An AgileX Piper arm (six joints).
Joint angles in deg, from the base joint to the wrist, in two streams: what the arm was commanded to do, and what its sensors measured. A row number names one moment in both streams.
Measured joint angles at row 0:
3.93, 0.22, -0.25, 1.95, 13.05, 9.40
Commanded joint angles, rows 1 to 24:
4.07, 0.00, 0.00, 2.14, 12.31, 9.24
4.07, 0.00, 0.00, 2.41, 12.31, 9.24
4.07, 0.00, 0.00, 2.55, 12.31, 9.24
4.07, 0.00, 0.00, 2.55, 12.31, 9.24
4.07, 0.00, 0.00, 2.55, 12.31, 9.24
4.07, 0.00, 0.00, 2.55, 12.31, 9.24
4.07, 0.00, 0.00, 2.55, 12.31, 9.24
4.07, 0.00, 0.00, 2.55, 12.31, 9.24
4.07, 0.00, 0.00, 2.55, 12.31, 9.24
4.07, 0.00, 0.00, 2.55, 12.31, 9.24
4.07, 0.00, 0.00, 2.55, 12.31, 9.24
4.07, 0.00, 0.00, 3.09, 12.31, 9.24
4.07, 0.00, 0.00, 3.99, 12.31, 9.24
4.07, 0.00, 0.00, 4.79, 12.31, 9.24
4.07, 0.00, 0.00, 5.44, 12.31, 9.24
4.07, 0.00, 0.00, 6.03, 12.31, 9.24
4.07, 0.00, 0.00, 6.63, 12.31, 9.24
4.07, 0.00, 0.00, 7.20, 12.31, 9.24
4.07, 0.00, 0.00, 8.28, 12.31, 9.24
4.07, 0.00, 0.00, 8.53, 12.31, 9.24
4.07, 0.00, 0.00, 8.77, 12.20, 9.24
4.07, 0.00, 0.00, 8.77, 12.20, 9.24
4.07, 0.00, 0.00, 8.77, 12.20, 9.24
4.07, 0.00, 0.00, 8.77, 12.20, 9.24
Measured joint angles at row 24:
3.93, 0.22, -0.25, 8.20, 12.94, 9.40
